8 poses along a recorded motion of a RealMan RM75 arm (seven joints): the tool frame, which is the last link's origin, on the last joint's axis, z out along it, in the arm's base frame.
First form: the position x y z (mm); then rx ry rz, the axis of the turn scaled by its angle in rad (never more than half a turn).
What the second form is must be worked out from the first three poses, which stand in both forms.
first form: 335 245 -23 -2.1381 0.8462 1.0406
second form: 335 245 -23 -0.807 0.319 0.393 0.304
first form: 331 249 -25 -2.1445 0.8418 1.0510
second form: 331 249 -25 -0.808 0.317 0.396 0.300
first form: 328 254 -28 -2.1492 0.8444 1.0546
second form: 328 254 -28 -0.808 0.318 0.397 0.297
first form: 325 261 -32 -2.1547 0.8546 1.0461
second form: 325 261 -32 -0.810 0.321 0.393 0.295
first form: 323 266 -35 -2.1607 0.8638 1.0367
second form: 323 266 -35 -0.811 0.324 0.389 0.293
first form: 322 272 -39 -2.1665 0.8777 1.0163
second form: 322 272 -39 -0.813 0.329 0.381 0.292
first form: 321 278 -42 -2.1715 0.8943 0.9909
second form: 321 278 -42 -0.815 0.336 0.372 0.292
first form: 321 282 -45 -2.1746 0.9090 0.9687
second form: 321 282 -45 -0.816 0.341 0.364 0.292
